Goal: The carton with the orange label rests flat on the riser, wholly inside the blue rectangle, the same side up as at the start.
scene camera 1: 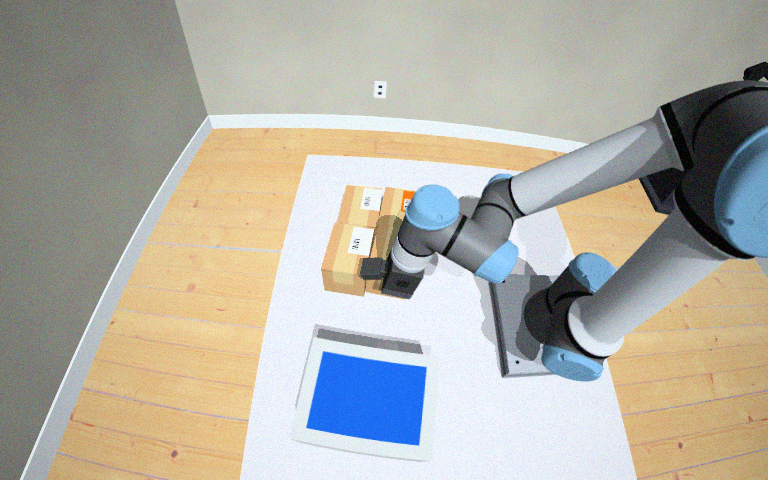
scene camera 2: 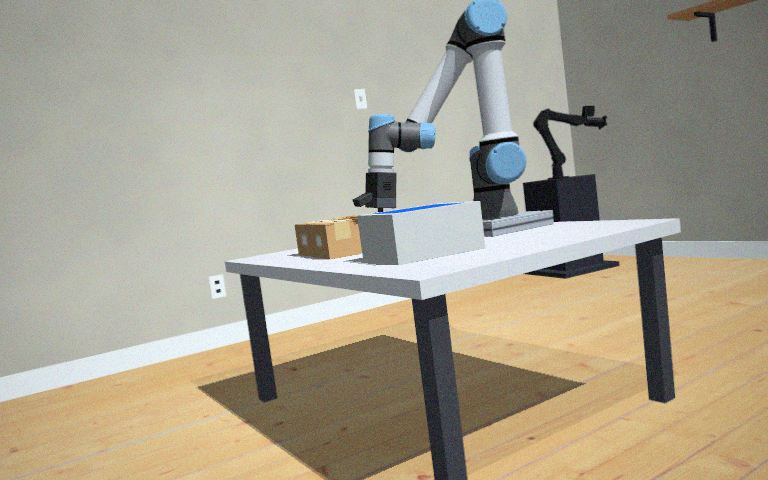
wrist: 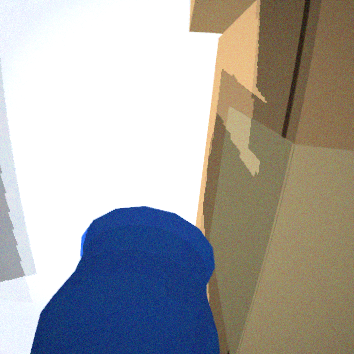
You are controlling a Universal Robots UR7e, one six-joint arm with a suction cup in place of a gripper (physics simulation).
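Pixels of known places: hand at its tool point: (wrist: 145,262); arm's base at its link origin: (scene camera 1: 550,319) (scene camera 2: 494,216).
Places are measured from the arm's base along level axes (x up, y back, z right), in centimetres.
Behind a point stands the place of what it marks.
Observation:
The orange-label carton (scene camera 1: 393,198) @[z 26.9, x 5.6, y -44.1 cm] stands at the back right of the carton group, label up, partly hidden by the arm. The white riser (scene camera 1: 309,390) @[z -26.0, x 7.5, y -52.9 cm] (scene camera 2: 436,232) @[z -35.4, x 1.6, y -43.1 cm] stands nearer, with the blue rectangle (scene camera 1: 368,396) @[z -25.1, x 7.5, y -42.1 cm] (scene camera 2: 421,207) @[z -24.3, x 7.5, y -40.1 cm] bare on its top. My gripper (scene camera 1: 398,289) @[z 0.8, x 3.4, y -40.6 cm] (scene camera 2: 380,209) @[z 0.8, x 3.4, y -40.6 cm] (wrist: 145,225), a blue suction cup, is low at the near edge of the front-right carton (wrist: 310,240) @[z 3.6, x 5.7, y -42.9 cm]. In the wrist view the cup appears beside that carton's near face, with no carton on it. The riser hides the cup tip in scene camera 2.
Two white-label cartons (scene camera 1: 353,206) @[z 21.8, x 5.6, y -54.0 cm] (scene camera 1: 342,254) @[z 6.4, x 5.6, y -53.4 cm] stand on the left of the group, close against the right ones. The robot base plate (scene camera 1: 501,350) @[z -8.5, x -2.6, y -12.8 cm] is to the right on the table (scene camera 1: 271,396) @[z -27.1, x -4.5, y -63.0 cm]. A dark pedestal (scene camera 2: 577,198) with a small arm stands beyond the table.

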